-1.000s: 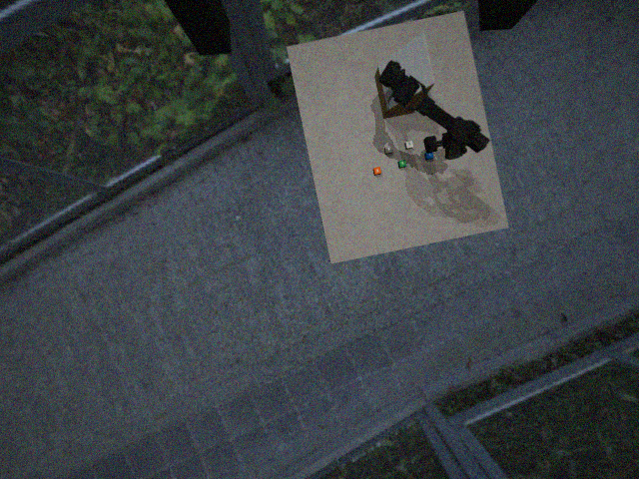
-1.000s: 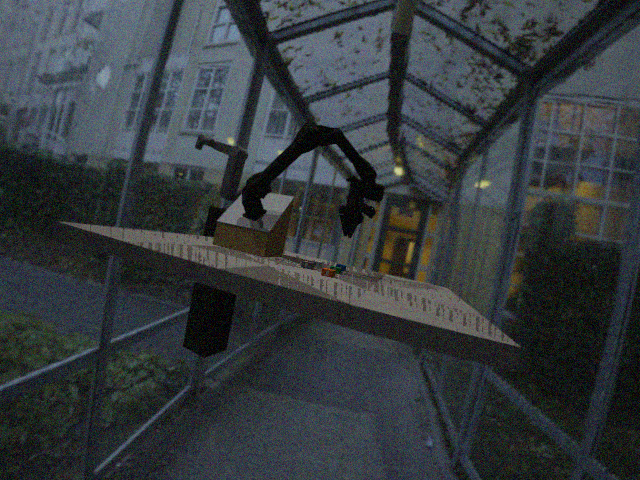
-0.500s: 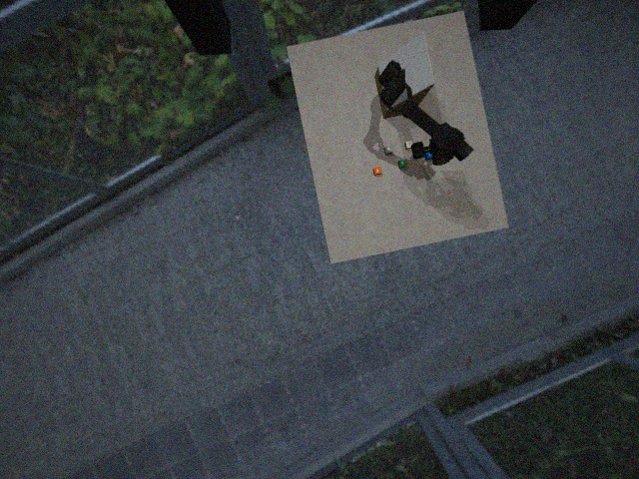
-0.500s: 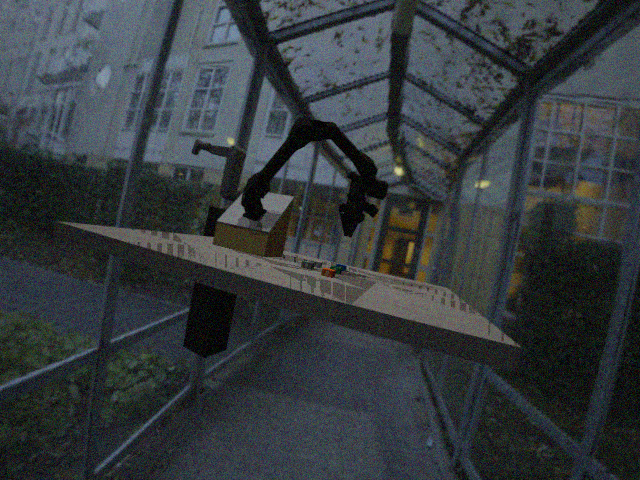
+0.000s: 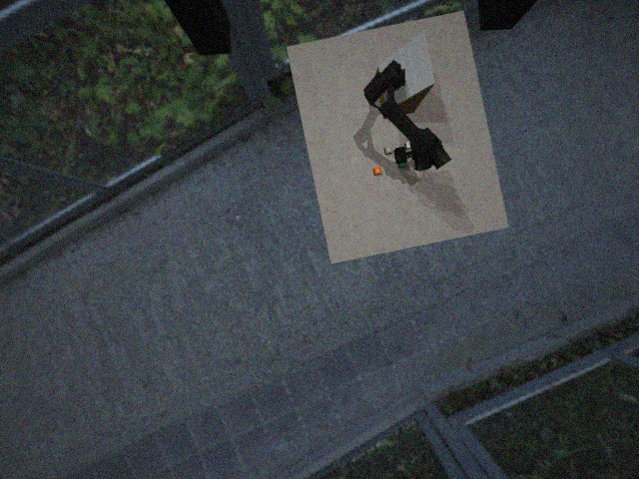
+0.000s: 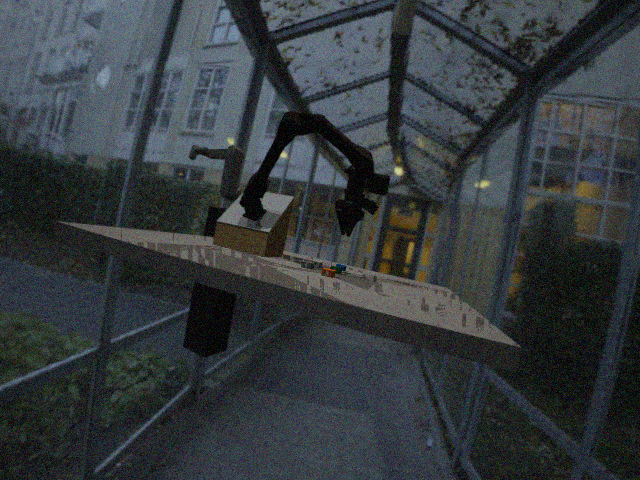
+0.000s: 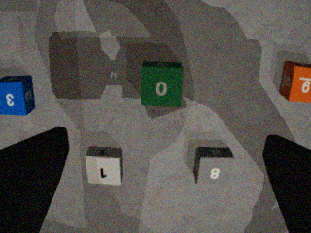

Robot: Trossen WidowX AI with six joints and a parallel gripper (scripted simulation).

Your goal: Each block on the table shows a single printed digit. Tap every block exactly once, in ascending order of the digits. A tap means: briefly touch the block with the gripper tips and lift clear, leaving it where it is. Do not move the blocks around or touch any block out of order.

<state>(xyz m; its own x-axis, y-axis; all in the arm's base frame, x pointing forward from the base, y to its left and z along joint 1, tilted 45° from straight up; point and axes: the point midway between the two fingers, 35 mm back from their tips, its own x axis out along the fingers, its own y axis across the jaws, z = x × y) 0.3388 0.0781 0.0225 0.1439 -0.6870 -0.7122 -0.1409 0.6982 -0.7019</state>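
Right now my gripper tip is 110 mm above the green block and 10 mm past it. From my gripper tip the other things lie so: white block: 110 mm below, 100 mm behind, 40 mm to the left; then grey block: 110 mm below, 80 mm behind, 60 mm to the right; then orange block: 120 mm to the right, 110 mm below, 20 mm ahead.
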